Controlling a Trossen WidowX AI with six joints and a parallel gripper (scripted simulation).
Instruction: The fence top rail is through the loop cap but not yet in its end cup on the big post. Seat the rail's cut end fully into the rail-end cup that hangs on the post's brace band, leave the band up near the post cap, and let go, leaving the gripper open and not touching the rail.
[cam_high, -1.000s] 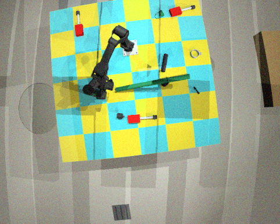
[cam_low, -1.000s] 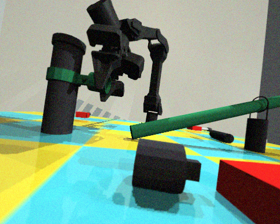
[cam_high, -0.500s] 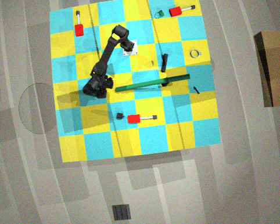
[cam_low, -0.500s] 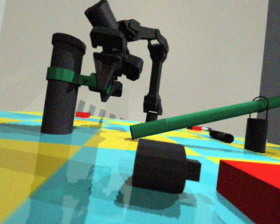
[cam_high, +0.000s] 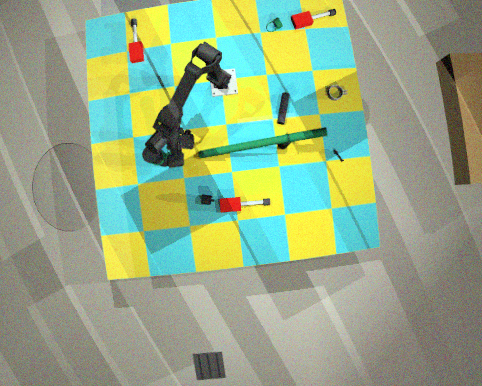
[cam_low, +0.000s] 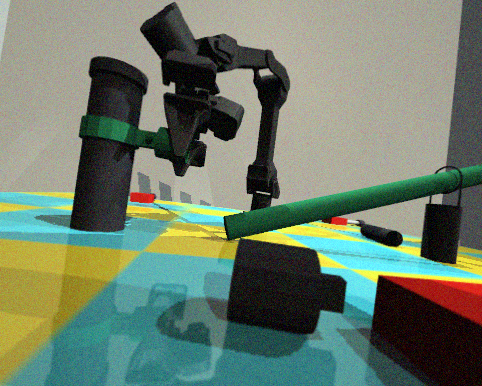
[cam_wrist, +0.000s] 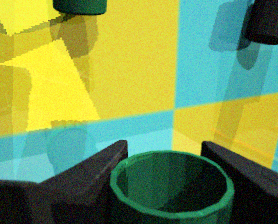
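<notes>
My gripper tip is now 30 mm to the left of the green rail-end cup, 30 mm below it and 10 mm past it. From my gripper tip the other things lie so: dark plug-shaped part 170 mm ahead, 120 mm to the left, 70 mm below.
</notes>
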